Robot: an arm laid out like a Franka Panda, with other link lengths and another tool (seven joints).
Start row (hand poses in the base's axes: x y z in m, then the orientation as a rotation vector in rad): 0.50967, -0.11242, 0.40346, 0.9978, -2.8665, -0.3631
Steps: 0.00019, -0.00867, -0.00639, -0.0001, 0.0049, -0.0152; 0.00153, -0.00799, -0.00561, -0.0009, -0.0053, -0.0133; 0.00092, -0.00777, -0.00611, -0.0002, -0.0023, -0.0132; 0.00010, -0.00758, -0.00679, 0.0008, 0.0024, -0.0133; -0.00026, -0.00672, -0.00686, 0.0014, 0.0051, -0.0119; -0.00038, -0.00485, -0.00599, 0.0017, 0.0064, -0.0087; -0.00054, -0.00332, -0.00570, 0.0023, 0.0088, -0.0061; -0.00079, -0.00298, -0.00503, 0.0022, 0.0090, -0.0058; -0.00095, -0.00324, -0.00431, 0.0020, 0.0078, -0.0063; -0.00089, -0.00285, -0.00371, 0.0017, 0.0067, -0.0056; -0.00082, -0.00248, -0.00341, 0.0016, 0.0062, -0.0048; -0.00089, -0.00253, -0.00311, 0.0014, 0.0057, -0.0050; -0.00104, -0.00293, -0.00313, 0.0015, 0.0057, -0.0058; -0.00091, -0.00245, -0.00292, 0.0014, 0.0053, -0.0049; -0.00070, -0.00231, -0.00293, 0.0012, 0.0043, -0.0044; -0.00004, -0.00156, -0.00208, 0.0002, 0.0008, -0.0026; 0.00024, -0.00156, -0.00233, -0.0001, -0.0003, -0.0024; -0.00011, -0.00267, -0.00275, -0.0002, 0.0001, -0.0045; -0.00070, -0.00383, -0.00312, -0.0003, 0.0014, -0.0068
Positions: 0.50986, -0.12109, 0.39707, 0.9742, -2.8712, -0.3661; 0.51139, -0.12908, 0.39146, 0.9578, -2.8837, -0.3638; 0.51231, -0.13685, 0.38535, 0.9402, -2.8934, -0.3636; 0.51241, -0.14443, 0.37856, 0.9204, -2.8989, -0.3666; 0.51215, -0.15115, 0.37170, 0.9015, -2.9011, -0.3713; 0.51177, -0.15600, 0.36571, 0.8866, -2.9003, -0.3767; 0.51123, -0.15932, 0.36001, 0.8744, -2.8958, -0.3835; 0.51044, -0.16230, 0.35498, 0.8625, -2.8909, -0.3902; 0.50949, -0.16554, 0.35067, 0.8505, -2.8873, -0.3962; 0.50860, -0.16839, 0.34696, 0.8399, -2.8843, -0.4013; 0.50778, -0.17087, 0.34355, 0.8307, -2.8813, -0.4060; 0.50689, -0.17340, 0.34044, 0.8214, -2.8788, -0.4103; 0.50585, -0.17633, 0.33731, 0.8110, -2.8767, -0.4148; 0.50494, -0.17878, 0.33439, 0.8020, -2.8744, -0.4189; 0.50424, -0.18109, 0.33146, 0.7941, -2.8728, -0.4224; 0.50420, -0.18265, 0.32938, 0.7901, -2.8734, -0.4232; 0.50444, -0.18421, 0.32705, 0.7868, -2.8749, -0.4233; 0.50433, -0.18688, 0.32430, 0.7804, -2.8771, -0.4236; 0.50363, -0.19071, 0.32118, 0.7702, -2.8793, -0.4243
